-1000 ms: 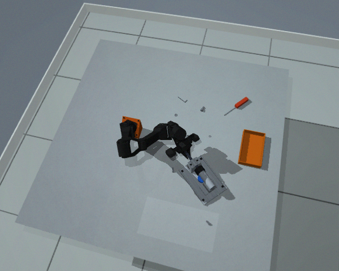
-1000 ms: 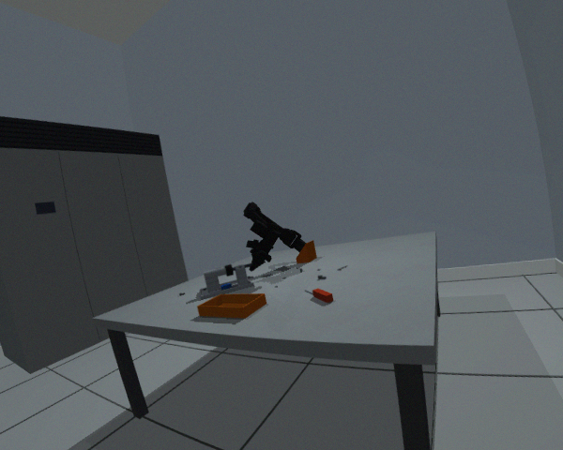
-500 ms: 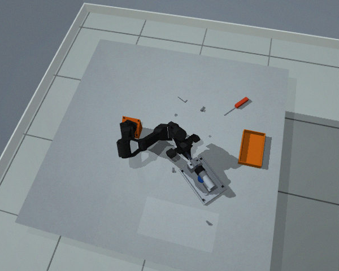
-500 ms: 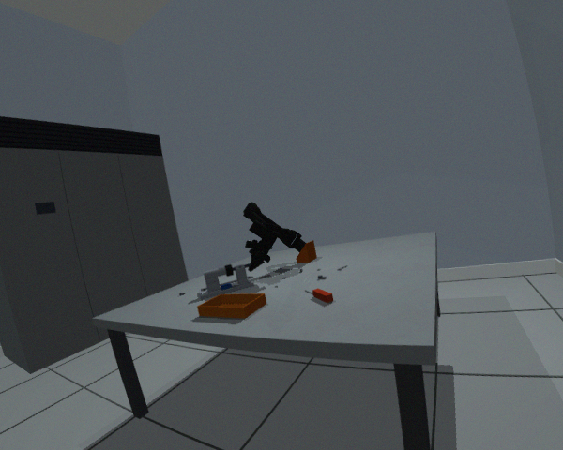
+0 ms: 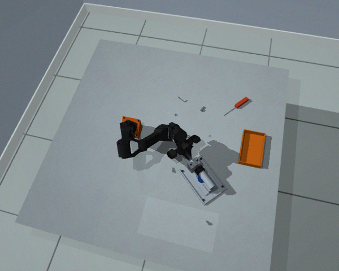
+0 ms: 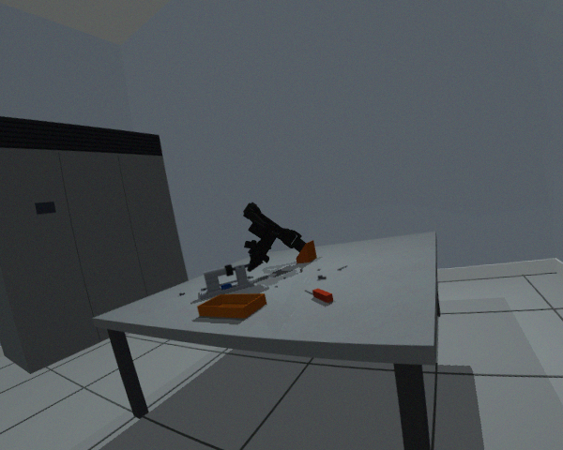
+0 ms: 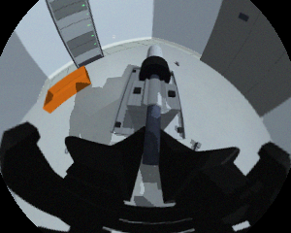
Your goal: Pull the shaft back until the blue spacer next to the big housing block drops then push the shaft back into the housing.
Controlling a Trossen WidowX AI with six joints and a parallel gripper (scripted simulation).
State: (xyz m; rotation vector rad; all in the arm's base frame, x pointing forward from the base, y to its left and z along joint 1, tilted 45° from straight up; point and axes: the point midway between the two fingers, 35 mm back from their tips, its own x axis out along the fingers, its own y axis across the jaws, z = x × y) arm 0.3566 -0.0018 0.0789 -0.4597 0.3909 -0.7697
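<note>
Right now my gripper tip is 4 cm short of the shaft, 3 cm to the left of it and 3 cm below it. Also, from my gripper tip: l-shaped key: 17 cm behind, 37 cm to the left, 5 cm below; then blue spacer: 9 cm ahead, 6 cm to the right, 4 cm below; then orange tray: 30 cm ahead, 19 cm to the left, 4 cm below.
</note>
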